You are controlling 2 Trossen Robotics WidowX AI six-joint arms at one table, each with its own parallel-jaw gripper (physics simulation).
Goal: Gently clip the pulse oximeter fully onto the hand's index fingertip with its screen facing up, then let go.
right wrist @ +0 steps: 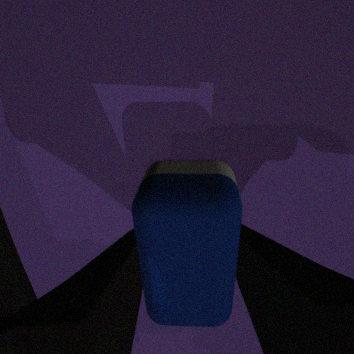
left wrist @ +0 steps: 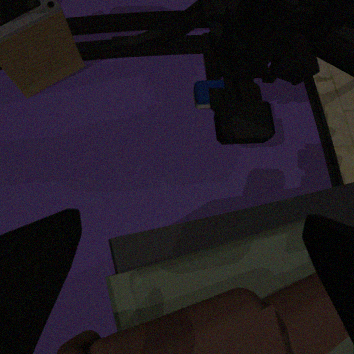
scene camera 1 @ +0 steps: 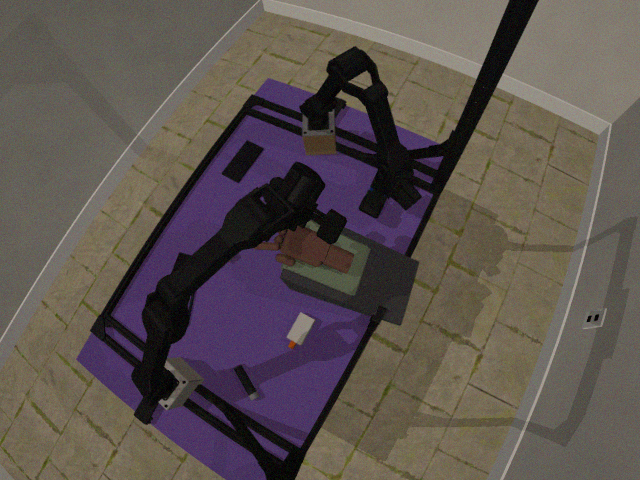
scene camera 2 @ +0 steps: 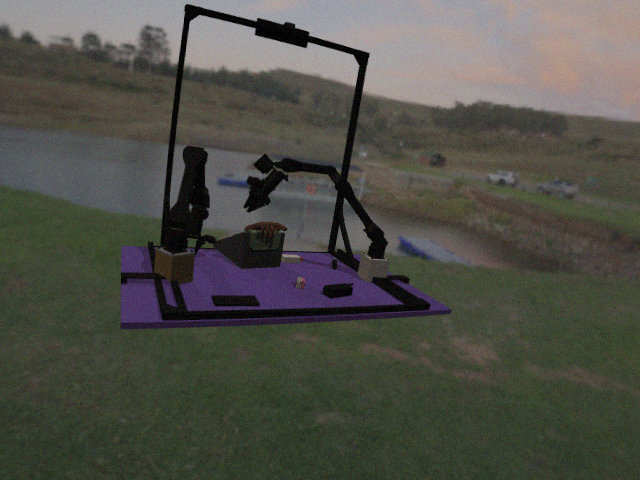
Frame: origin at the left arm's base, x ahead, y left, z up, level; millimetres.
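Seen in the pictures: left gripper, fingertip midpoint: [left wrist: 194,223] [scene camera 1: 319,205] [scene camera 2: 245,209]; right gripper, fingertip midpoint: [right wrist: 186,236] [left wrist: 211,95] [scene camera 1: 377,193]; left arm's base, link origin: [scene camera 1: 164,383] [scene camera 2: 375,256]; right arm's base, link origin: [left wrist: 8,2] [scene camera 1: 318,121] [scene camera 2: 175,250].
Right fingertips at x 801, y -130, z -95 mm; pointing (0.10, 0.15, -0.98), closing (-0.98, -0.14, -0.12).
Note:
Pixels of each thing's top centre, then the offset from my right fingertips to it.
- blue pulse oximeter, top centre: [right wrist: 185,280] [left wrist: 215,86] dx -1, dy -2, dz +24 mm
- white box, top centre: [scene camera 1: 298,331] [scene camera 2: 292,255] dx -473, dy -58, dz +18 mm
- dark cylinder, top centre: [scene camera 1: 245,383] dx -675, dy -25, dz +17 mm
- black slab, top centre: [scene camera 2: 235,299] [scene camera 1: 242,160] dx -145, dy +442, dz -2 mm
- black case, top centre: [scene camera 1: 179,270] [scene camera 2: 338,286] dx -553, dy +341, dz +25 mm
- small red-white object, top centre: [scene camera 2: 301,279] dx -422, dy +269, dz +21 mm
The blue pulse oximeter [right wrist: 187,255] [left wrist: 201,92] sits lengthwise between my right gripper's fingertips, low by the purple mat; its screen cannot be made out. My right gripper [right wrist: 186,236] is shut on it, a finger against each side. A brown hand [scene camera 1: 310,248] [scene camera 2: 266,227] [left wrist: 200,325] lies on a pale green pad [scene camera 1: 357,276] [left wrist: 125,295] over a dark wedge [scene camera 1: 388,279] [scene camera 2: 232,252]. In scene camera 1 my left arm partly covers its fingers, and the index fingertip cannot be picked out. My left gripper [left wrist: 194,223] [scene camera 2: 249,207] is open and empty above the hand.
A white box [scene camera 1: 301,328] [scene camera 2: 291,258] with an orange end and a dark cylinder [scene camera 1: 245,381] lie below the wedge in scene camera 1. A black slab [scene camera 1: 242,161] [scene camera 2: 235,300], a black case [scene camera 2: 337,290] and a small red-white object [scene camera 2: 300,282] lie on the mat. Black rails surround it.

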